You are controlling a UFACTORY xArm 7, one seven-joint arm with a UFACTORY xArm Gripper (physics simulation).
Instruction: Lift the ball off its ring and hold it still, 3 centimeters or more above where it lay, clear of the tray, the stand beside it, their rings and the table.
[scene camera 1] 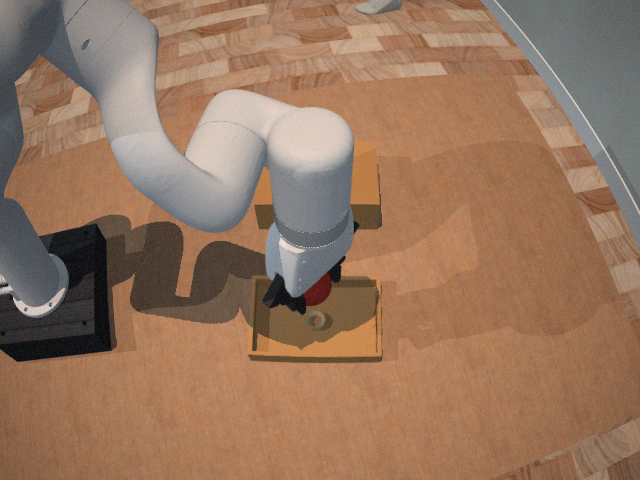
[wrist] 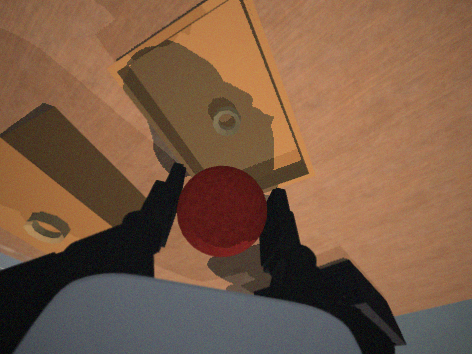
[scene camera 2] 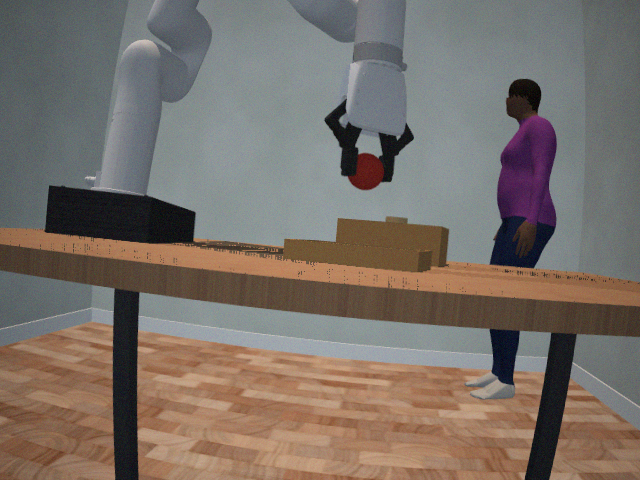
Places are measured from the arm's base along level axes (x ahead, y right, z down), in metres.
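Pixels of known places: gripper, fingertip midpoint: (scene camera 1: 312, 290) (wrist: 225, 192) (scene camera 2: 366, 178); arm's base, origin of the base link: (scene camera 1: 40, 286) (scene camera 2: 121, 198).
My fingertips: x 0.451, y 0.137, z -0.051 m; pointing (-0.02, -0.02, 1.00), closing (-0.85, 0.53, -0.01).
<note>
For each thing: its top centre in the pictures, then the offset to it from my fingertips.
- red ball, middle of its top: (wrist: 218, 248) (scene camera 1: 309, 274) (scene camera 2: 366, 153) dx -0.002, dy -0.004, dz -0.038 m
- tray, middle of its top: (wrist: 225, 129) (scene camera 1: 315, 315) (scene camera 2: 362, 245) dx +0.002, dy -0.007, dz +0.096 m
The red ball (scene camera 1: 318, 290) (scene camera 2: 366, 171) (wrist: 222, 211) is between the black fingers of my gripper (scene camera 2: 367, 167) (wrist: 225, 192), which is shut on it. In scene camera 2 both hang well above the tray (scene camera 2: 351, 254), with open air under the ball. The tray (scene camera 1: 315, 355) (wrist: 279, 92) lies on the table, and its small ring (scene camera 1: 324, 320) (wrist: 234, 128) shows bare on the tray floor. The stand (scene camera 1: 366, 178) (scene camera 2: 392, 235) (wrist: 20, 167) is beside the tray. Its ring (scene camera 2: 396, 220) (wrist: 64, 231) is on its top; the arm hides that ring in scene camera 1.
The arm's black base block (scene camera 1: 62, 330) (scene camera 2: 98, 217) is on the table (scene camera 1: 180, 403) (scene camera 2: 232, 279), to the left of the tray. A person in a purple top (scene camera 2: 527, 165) stands beyond the table at the right in scene camera 2.
</note>
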